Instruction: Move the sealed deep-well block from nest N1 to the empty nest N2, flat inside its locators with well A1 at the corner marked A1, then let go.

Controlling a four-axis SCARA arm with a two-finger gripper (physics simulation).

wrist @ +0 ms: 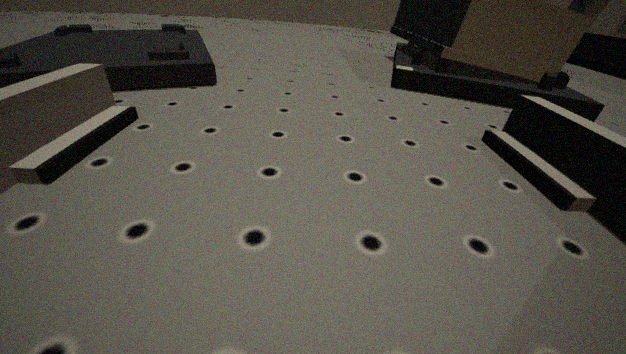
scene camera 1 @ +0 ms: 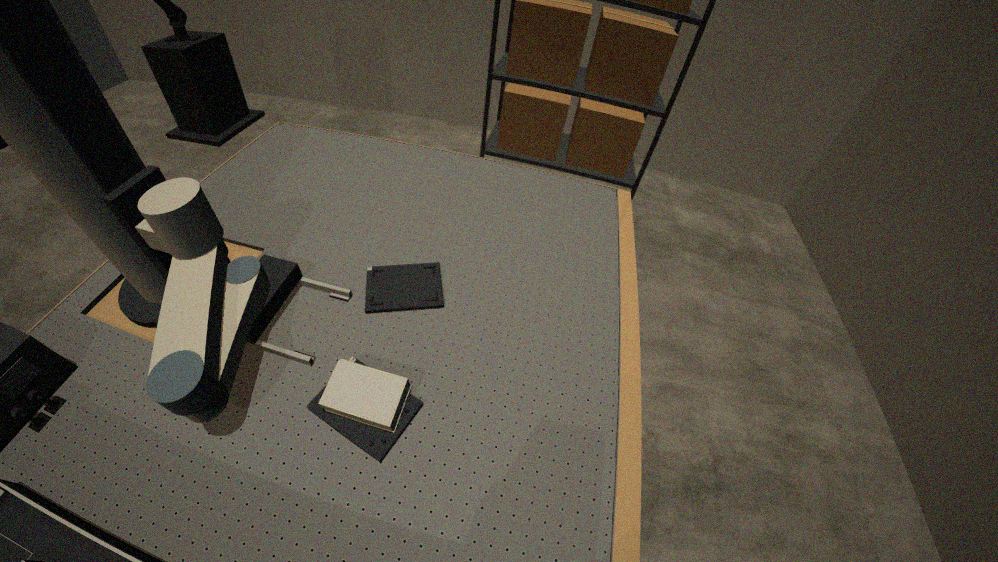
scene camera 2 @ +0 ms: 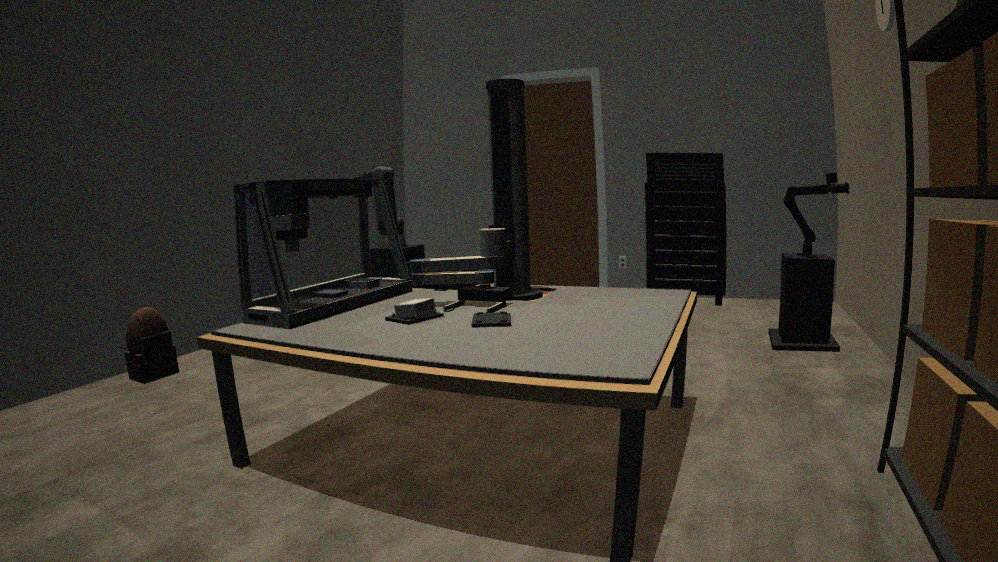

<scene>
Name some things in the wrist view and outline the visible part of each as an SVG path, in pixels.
My gripper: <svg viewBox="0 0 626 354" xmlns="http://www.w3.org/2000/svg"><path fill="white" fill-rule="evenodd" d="M519 95L503 130L486 130L481 140L560 210L587 211L626 243L626 138L543 98ZM103 64L79 63L0 88L0 195L18 182L53 183L139 118L136 107L116 106Z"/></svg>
A deep-well block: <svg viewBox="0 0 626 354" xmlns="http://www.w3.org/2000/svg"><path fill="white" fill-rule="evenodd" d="M390 32L439 57L540 82L546 71L557 74L561 71L594 18L542 0L401 0L394 25L391 26Z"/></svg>
</scene>
